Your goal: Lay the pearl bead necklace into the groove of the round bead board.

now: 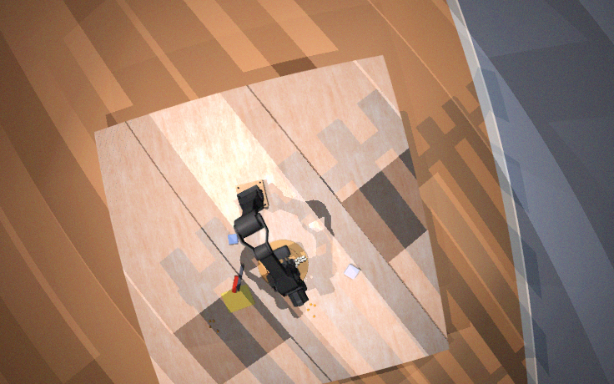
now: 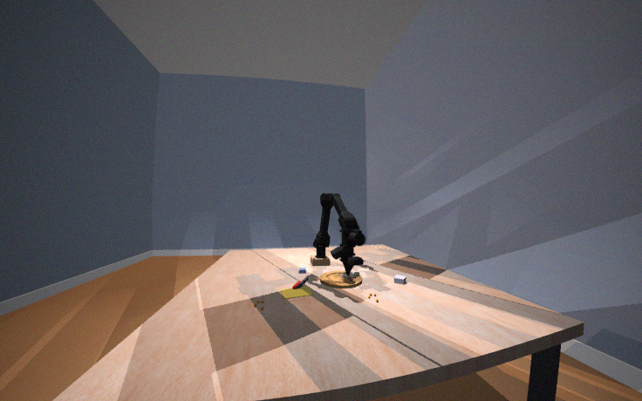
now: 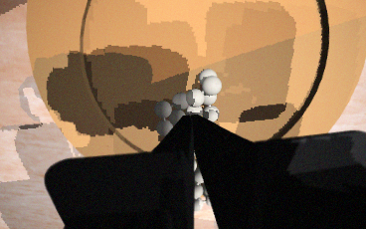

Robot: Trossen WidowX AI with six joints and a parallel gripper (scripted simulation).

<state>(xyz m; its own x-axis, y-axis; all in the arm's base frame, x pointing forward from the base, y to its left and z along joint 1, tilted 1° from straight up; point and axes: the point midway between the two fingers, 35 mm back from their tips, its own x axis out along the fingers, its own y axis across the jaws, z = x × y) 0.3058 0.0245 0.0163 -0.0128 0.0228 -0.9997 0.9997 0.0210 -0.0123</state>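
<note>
The round bead board is 10 mm behind my gripper tip, 30 mm to the right of it and 20 mm below it. Round my gripper tip: grey block: 120 mm ahead, 210 mm to the left, 10 mm below; blue block: 190 mm behind, 170 mm to the right, 20 mm below; red marker: 20 mm behind, 230 mm to the right, 20 mm below.
</note>
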